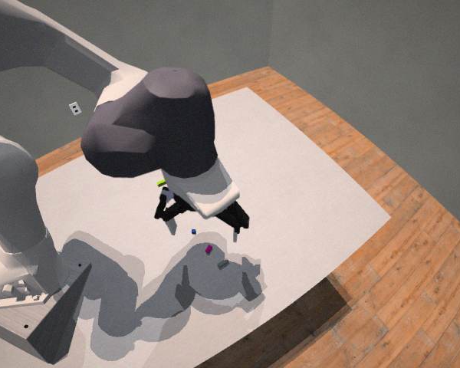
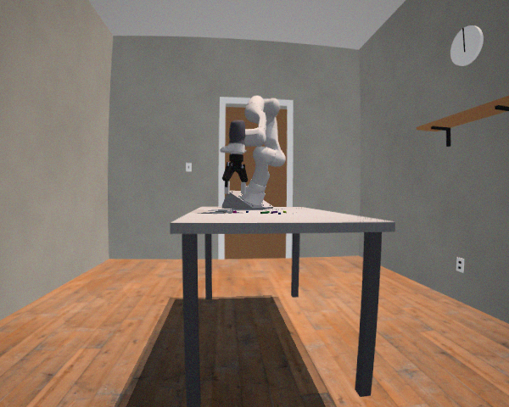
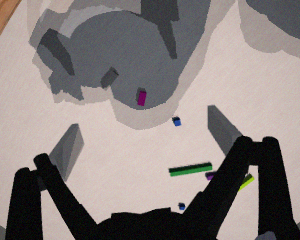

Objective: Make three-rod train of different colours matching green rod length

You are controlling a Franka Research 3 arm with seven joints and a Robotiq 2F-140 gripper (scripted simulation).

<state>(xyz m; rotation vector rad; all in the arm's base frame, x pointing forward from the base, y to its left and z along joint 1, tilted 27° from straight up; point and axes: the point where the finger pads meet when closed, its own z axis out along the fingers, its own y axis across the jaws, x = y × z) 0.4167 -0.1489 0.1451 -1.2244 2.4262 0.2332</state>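
Now: hand 11 cm above the magenta rod. From my hand the other things lie so: green rod 2 cm ahead, 16 cm to the left, 11 cm below; then grey rod 2 cm ahead, 6 cm to the right, 11 cm below; then purple rod 1 cm behind, 21 cm to the left, 11 cm below.
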